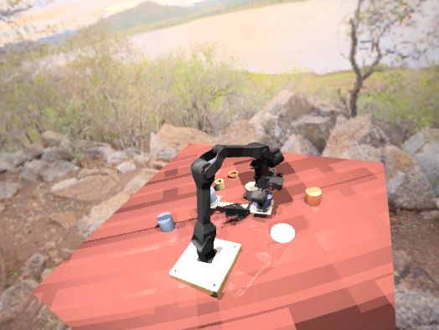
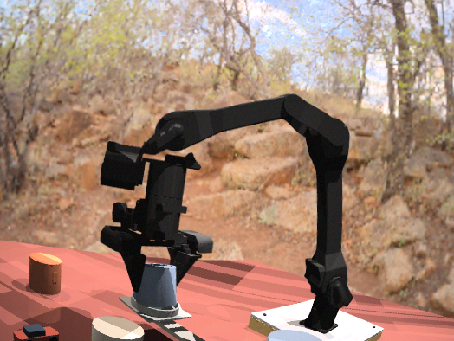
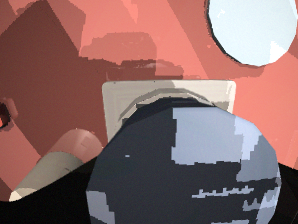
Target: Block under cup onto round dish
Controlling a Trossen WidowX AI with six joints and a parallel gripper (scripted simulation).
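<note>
The green block is 1 cm below my gripper tip. Round my gripper tip: white round dish 9 cm behind, 10 cm to the right, 8 cm below; then balance 14 cm to the left, 5 cm below; then cream cylinder 11 cm ahead, 7 cm to the left, 5 cm below.
</note>
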